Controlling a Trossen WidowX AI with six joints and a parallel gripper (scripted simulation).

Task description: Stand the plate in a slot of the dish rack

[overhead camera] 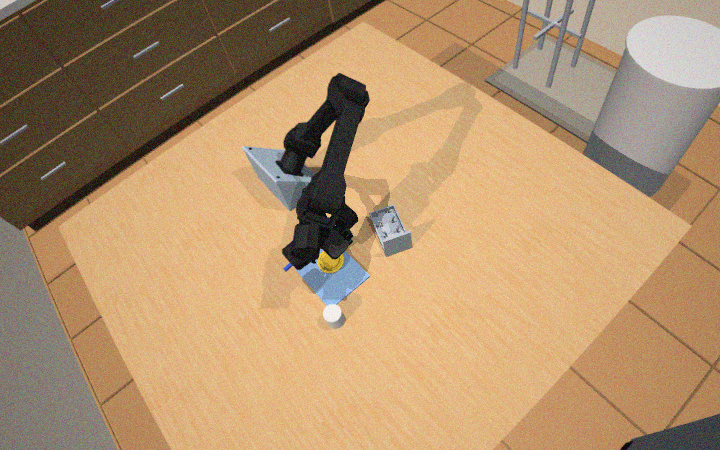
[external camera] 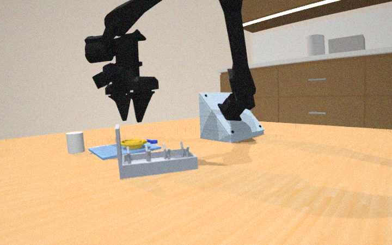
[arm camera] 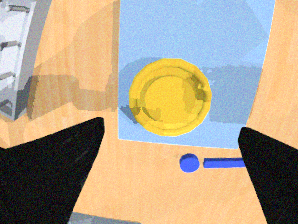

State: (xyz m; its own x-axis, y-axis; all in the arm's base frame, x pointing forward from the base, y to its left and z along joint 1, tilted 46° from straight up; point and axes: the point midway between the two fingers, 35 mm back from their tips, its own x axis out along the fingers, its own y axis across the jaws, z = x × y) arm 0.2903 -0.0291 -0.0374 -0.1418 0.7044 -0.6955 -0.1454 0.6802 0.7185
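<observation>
My gripper tip is now 6 cm above the yellow plate. From my gripper tip the other things lie so: light blue mat 2 cm ahead, 2 cm to the right, 7 cm below; blue spoon 7 cm behind, 6 cm to the right, 7 cm below; white cup 13 cm ahead, 7 cm to the right, 5 cm below.
</observation>
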